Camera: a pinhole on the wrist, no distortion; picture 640 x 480 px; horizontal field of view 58.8 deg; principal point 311.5 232.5 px. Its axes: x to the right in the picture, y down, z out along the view. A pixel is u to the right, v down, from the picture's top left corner.
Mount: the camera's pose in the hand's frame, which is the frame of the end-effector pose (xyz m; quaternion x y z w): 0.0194 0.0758 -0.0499 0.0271 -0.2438 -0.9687 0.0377
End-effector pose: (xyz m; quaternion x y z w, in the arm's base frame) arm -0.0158 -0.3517 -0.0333 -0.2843 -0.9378 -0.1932 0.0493
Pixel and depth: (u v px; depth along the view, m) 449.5 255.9 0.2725
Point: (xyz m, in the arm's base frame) 0.1459 -0.1660 -0.1610
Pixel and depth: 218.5 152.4 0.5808
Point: 0.1719 0.1770 -0.2676
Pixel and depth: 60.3 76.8 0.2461
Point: 0.0417 -0.0443 -0.0521
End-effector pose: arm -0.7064 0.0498 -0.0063 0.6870 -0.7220 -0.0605 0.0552
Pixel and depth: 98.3 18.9 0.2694
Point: -1.0302 -0.0288 -0.0982
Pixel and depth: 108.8 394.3 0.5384
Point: -1.0052 -0.1157 -0.4688
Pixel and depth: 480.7 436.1 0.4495
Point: -0.8997 0.1971 -0.3957
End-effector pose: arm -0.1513 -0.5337 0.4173 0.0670 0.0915 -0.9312 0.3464
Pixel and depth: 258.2 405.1 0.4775
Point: -0.0913 -0.7852 0.8172
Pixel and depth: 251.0 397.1 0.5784
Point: -0.0865 -0.8354 0.9090
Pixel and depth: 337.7 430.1 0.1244
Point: -0.0988 -0.6269 0.4818
